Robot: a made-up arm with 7 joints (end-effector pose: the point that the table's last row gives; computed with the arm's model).
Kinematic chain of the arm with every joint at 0, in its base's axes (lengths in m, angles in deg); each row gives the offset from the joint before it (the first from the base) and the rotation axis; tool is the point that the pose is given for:
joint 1: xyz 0 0.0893 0 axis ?
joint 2: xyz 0 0.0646 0 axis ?
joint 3: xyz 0 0 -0.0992 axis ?
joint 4: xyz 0 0 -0.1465 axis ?
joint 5: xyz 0 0 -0.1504 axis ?
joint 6: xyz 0 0 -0.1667 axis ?
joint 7: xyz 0 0 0 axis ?
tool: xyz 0 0 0
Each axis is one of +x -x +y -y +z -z.
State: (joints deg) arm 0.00 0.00 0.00 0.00 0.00 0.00 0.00
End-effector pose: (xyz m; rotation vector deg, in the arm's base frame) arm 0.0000 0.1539 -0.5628 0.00 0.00 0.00
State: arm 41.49 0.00 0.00 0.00 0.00 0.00 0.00
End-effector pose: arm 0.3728 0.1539 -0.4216 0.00 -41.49 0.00
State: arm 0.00 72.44 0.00 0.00 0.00 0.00 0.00
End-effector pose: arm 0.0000 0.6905 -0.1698 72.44 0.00 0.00
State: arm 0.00 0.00 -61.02 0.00 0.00 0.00 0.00
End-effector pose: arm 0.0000 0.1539 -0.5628 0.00 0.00 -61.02
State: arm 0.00 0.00 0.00 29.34 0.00 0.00 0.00
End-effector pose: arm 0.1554 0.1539 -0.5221 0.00 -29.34 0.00
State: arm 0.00 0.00 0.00 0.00 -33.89 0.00 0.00
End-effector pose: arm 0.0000 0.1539 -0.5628 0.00 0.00 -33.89
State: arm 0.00 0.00 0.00 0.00 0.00 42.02 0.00
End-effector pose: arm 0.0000 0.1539 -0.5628 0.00 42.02 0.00
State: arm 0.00 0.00 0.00 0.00 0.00 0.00 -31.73
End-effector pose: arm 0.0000 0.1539 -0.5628 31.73 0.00 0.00
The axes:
joint 1: -y
joint 2: +x
joint 3: +z
joint 4: -y
joint 5: +z
joint 6: +y
joint 7: -x

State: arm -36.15 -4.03 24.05 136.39 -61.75 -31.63 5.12
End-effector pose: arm 0.1481 0.2417 -0.1359 63.49 -93.19 -65.25
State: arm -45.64 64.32 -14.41 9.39 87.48 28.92 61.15
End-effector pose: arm -0.1463 0.6517 -0.2132 -2.63 -10.26 51.22
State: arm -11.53 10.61 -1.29 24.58 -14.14 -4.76 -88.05
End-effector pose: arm 0.0242 0.2493 -0.5412 96.97 -28.29 -2.64
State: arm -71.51 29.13 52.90 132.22 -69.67 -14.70 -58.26
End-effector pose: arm 0.1044 0.3334 -0.1145 110.09 -102.33 -86.45
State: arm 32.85 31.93 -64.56 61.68 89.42 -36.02 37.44
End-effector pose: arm 0.3554 0.1495 -0.3294 -60.86 -91.49 -9.32
